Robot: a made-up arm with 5 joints.
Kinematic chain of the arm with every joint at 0, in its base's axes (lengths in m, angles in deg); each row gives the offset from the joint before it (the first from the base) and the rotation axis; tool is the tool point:
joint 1: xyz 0 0 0.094 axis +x
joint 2: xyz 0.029 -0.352 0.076 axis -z
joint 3: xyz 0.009 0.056 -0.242 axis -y
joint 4: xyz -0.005 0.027 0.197 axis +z
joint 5: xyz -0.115 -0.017 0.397 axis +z
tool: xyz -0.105 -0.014 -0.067
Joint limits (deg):
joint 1: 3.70..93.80
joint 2: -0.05..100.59
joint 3: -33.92..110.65
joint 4: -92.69..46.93
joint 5: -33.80..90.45
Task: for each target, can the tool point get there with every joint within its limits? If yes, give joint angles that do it. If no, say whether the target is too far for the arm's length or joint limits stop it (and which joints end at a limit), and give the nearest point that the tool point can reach.
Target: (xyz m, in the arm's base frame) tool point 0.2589 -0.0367 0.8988
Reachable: no: joint limits stop it (at a limit: joint 1) | nearest point 0.1746 -0.1433 0.4597 | short by 0.460 m
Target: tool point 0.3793 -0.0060 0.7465
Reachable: no: joint limits stop it (at a limit: joint 1, joint 4) | nearest point 0.2534 -0.1254 0.4317 | short by 0.359 m
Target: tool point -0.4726 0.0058 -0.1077
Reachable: yes | joints 54.22 26.73 70.69 8.49 61.67
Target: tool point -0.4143 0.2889 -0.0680
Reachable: yes | joints 63.66 15.60 90.33 -71.76 55.20
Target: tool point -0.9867 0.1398 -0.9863
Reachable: no: too far | nearest point -0.4316 0.0811 -0.5324 | short by 0.719 m
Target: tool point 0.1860 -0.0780 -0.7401
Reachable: no: joint limits stop it (at a limit: joint 1, joint 2, joint 3, joint 4, joint 5) | nearest point 0.2545 -0.2030 -0.6528 | short by 0.167 m
